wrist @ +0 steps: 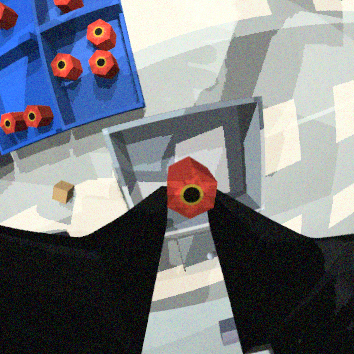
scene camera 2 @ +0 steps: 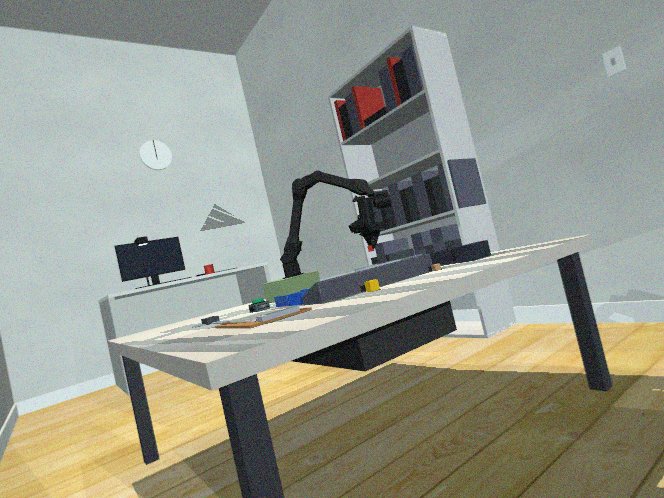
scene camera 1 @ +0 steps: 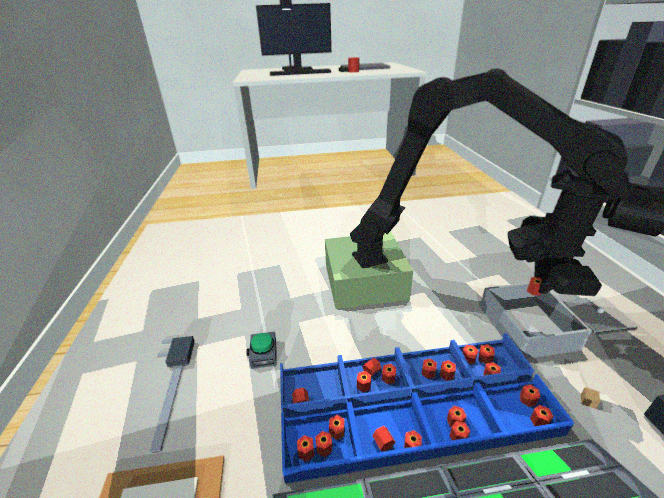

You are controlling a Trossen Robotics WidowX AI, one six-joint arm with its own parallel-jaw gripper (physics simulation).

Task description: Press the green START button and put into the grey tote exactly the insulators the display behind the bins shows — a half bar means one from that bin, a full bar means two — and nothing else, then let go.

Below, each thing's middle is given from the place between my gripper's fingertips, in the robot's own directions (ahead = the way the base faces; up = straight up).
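Labels:
With respect to the grey tote [wrist: 227,137], my hand is 90 mm above it, 10 mm past it and 20 mm to the right of it. The wooden board [scene camera 1: 208,470] is 110 mm below my hand, 700 mm to the right of it and 130 mm ahead of it.

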